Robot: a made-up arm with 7 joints.
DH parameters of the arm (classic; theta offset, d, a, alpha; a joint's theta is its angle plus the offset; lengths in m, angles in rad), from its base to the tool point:
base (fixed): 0 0 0 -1.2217
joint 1: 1.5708 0 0 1.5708
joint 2: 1.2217 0 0 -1.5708
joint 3: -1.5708 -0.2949 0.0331 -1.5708
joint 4: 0 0 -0.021 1.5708
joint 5: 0 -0.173 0 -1.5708
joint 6: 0 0 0 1.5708
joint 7: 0 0 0 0
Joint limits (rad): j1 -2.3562..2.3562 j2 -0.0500..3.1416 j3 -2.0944..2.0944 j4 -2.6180..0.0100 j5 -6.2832..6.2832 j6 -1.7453..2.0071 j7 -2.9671..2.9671
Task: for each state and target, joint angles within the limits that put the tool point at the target. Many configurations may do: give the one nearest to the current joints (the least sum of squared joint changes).
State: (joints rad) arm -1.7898 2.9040 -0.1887 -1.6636 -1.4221 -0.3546 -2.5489
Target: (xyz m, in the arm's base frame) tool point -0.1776 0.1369 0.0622
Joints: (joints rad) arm -2.3562 3.0268 -0.5474 -2.4740 -1.4221 -0.3546 -2.5489
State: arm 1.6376 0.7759 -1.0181 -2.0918 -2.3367 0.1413 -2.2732
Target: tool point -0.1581 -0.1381 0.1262
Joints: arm 2.3562 0.7265 -1.6039 -2.4038 -2.3367 0.1413 -2.2732
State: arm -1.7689 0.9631 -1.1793 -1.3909 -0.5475 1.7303 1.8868
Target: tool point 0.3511 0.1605 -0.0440
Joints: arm -1.2423 1.2556 -1.4616 -1.4834 -0.5475 1.7303 1.8868
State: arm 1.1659 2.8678 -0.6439 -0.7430 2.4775 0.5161 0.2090
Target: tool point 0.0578 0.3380 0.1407
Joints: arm 0.9509 2.6638 -1.4737 -1.6191 2.4775 0.5161 0.2090
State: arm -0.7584 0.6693 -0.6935 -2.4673 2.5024 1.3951 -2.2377
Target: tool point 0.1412 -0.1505 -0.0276
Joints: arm -1.0834 0.0170 -0.8734 -2.6157 2.5024 1.3951 -2.2377
